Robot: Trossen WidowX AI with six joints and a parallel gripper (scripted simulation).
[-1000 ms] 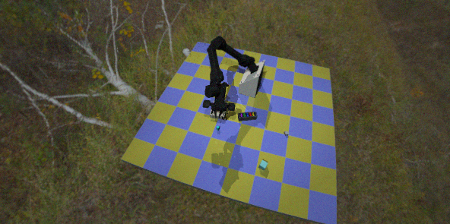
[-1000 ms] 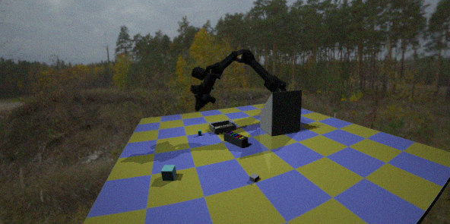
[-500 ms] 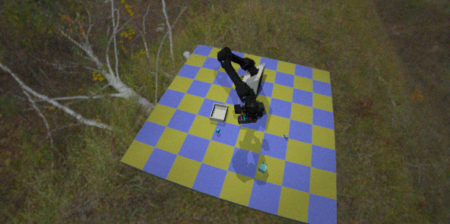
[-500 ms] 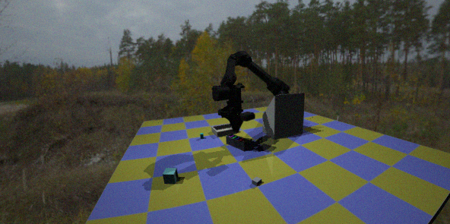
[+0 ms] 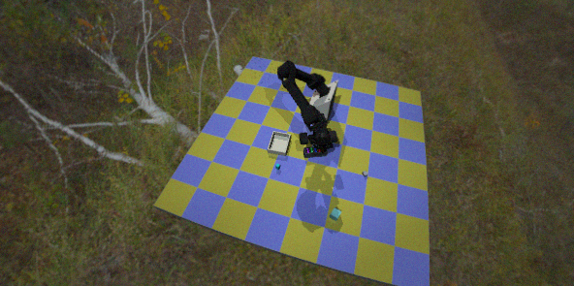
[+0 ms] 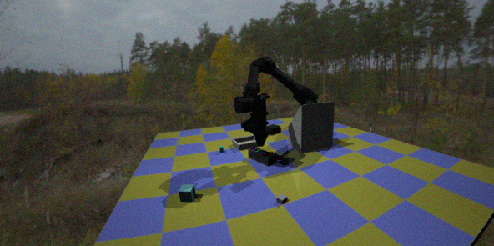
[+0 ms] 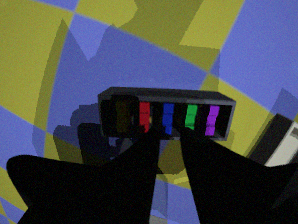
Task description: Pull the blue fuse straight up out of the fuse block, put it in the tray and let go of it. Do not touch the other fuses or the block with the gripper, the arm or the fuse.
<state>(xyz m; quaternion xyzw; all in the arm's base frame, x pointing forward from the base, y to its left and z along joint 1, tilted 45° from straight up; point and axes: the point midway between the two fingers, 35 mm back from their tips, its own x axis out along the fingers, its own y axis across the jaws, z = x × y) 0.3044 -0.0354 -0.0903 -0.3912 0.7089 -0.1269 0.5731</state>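
Now: the blue fuse 40 mm below my gripper tip. From my gripper tip the other things lie so: tray 210 mm to the right, 70 mm below; teal cube 310 mm ahead, 180 mm to the left, 50 mm below.
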